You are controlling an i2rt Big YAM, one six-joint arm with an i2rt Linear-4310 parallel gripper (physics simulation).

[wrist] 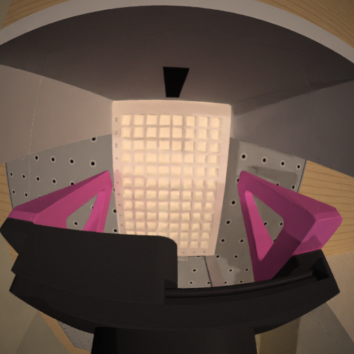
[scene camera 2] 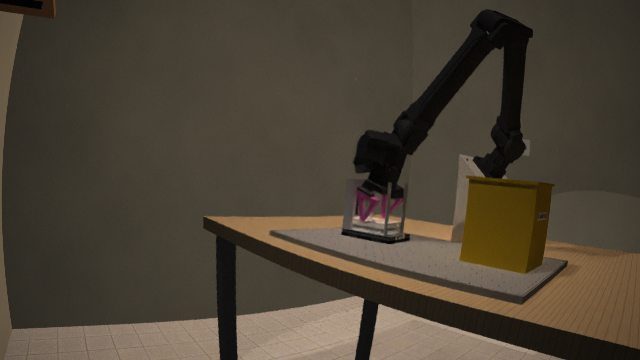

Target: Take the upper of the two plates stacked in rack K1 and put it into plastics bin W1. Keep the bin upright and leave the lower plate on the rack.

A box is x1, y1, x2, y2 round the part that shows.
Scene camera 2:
my gripper: [356, 161, 403, 221]
yellow plastics bin W1: [459, 176, 554, 273]
